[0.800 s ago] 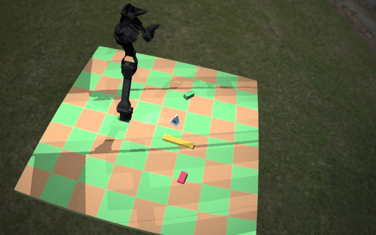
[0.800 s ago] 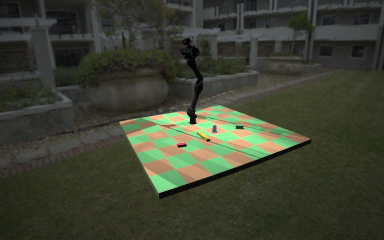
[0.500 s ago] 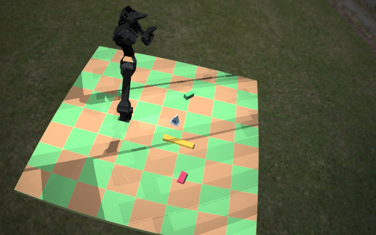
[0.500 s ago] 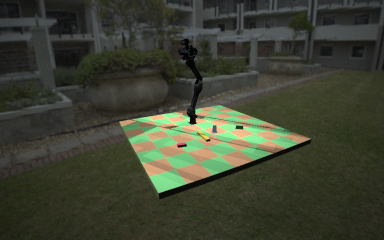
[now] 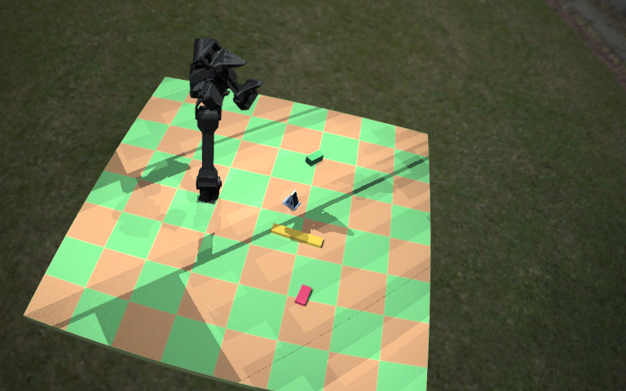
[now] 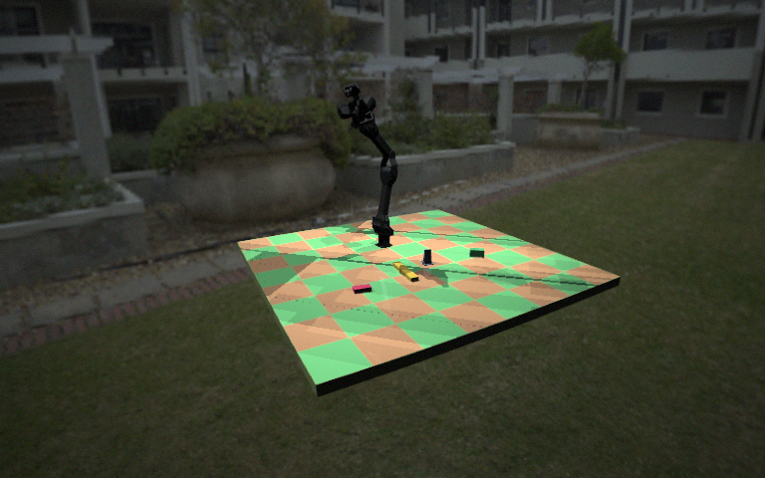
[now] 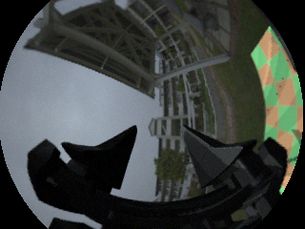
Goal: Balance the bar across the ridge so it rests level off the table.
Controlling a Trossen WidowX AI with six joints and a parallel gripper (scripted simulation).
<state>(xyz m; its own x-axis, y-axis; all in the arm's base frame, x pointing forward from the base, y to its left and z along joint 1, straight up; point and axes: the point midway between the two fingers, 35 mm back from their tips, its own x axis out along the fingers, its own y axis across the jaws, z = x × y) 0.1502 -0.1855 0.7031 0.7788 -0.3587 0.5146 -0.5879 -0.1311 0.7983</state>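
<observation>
Right now my gripper tip is 71 cm above the yellow bar, 17 cm short of it and 11 cm to the right of it. Also, from my gripper tip: magenta block: 71 cm below, 24 cm ahead, 12 cm to the right; then dark green block: 70 cm below, 49 cm to the left, 17 cm ahead.
</observation>
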